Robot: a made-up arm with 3 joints. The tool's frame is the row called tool.
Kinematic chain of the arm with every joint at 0, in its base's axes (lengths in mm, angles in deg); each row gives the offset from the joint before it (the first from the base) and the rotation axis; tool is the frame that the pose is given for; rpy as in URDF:
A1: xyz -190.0 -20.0 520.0 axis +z
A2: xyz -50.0 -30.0 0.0 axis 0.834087 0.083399 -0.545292
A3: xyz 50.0 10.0 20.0 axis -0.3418 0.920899 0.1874
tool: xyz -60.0 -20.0 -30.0 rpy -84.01 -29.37 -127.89
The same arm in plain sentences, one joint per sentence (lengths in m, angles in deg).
The arm has three revolute joints in a row. What follows holds with every joint at zero, and every direction is one of the base frame's.
The first joint is mounted 0.19 m along -x and 0.02 m along -y and 0.52 m along +z from the base frame's origin and rotates about +z.
The second joint is mounted 0.05 m along -x and 0.03 m along -y from the first joint and rotates about the direction (0.834087, 0.083399, -0.545292).
The third joint is mounted 0.05 m along +x and 0.01 m along +y and 0.02 m along +z from the second joint and rotates about the direction (-0.3418, 0.920899, 0.1874).
The tool frame, which is the frame that the pose is given for, is mounted 0.06 m along -x and 0.02 m along -y and 0.03 m along -z from the third joint; its axes are the base frame's turned by roll -84.01, pitch -29.37 and yaw -127.89 deg (as in URDF: about the fixed x, then y, then z).

